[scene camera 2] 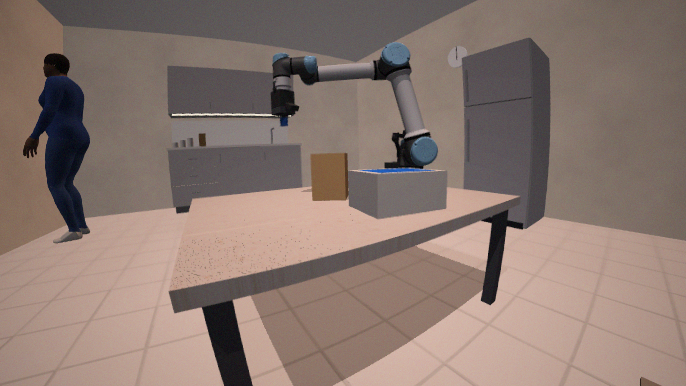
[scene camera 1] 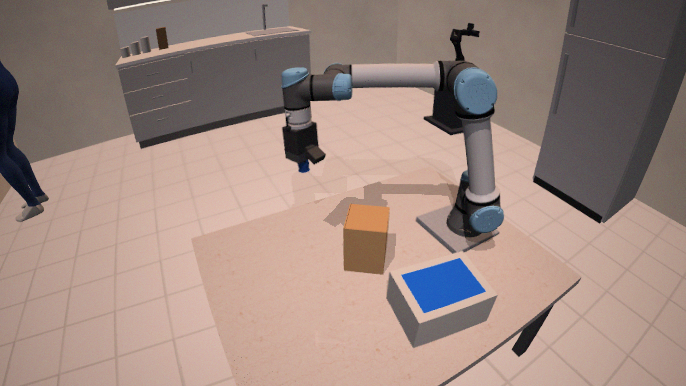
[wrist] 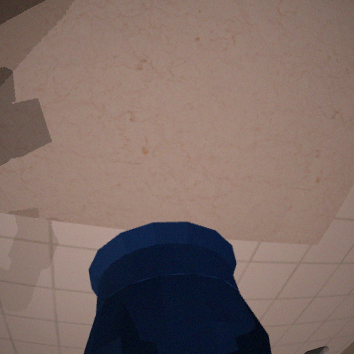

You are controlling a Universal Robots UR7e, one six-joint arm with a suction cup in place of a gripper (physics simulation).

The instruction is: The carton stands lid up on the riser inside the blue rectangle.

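Places are measured from the arm's base along level axes (x right, y up, z back), in metres.
Where they show: end effector, tool point: (scene camera 2: 284,125) (scene camera 1: 304,169) (wrist: 163,277); arm's base, origin of the base link: (scene camera 1: 464,225).
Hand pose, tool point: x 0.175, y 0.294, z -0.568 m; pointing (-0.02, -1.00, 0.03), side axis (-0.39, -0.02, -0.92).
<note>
Things, the pixels of their top centre, and the offset from my tool point. Level surfaces: height alone.
- orange-brown carton, middle of its top: (scene camera 1: 367,217) (scene camera 2: 330,153) dy -0.130, dx -0.147, dz +0.145 m
- grey riser, middle of its top: (scene camera 1: 443,283) (scene camera 2: 396,170) dy -0.190, dx -0.447, dz +0.231 m
- blue rectangle, middle of its top: (scene camera 1: 443,283) (scene camera 2: 396,170) dy -0.190, dx -0.447, dz +0.231 m
- table, its level: dy -0.311 m
The orange-brown carton (scene camera 1: 366,250) (scene camera 2: 329,177) stands upright on the table, apart from the grey riser (scene camera 1: 452,324) (scene camera 2: 412,194). A thin dark line runs along the top edge of its front in scene view 1; I cannot tell surely which face is the lid. The blue rectangle (scene camera 1: 442,285) (scene camera 2: 397,170) lies on the riser's top, with no carton on it. My suction gripper (scene camera 1: 303,170) (scene camera 2: 284,124) (wrist: 165,245) is open and holds nothing. Its blue cup points down, high up near the table's far edge, left of the carton in both scene views. The carton does not show in the wrist view.
The table (scene camera 1: 280,280) (scene camera 2: 270,230) (wrist: 200,125) carries the arm's base plate (scene camera 1: 435,225) behind the riser. A person in blue (scene camera 1: 12,130) (scene camera 2: 65,135) stands at the left. A fridge (scene camera 1: 600,115) (scene camera 2: 500,135) stands at the right, a counter (scene camera 1: 220,85) (scene camera 2: 240,167) behind.
</note>
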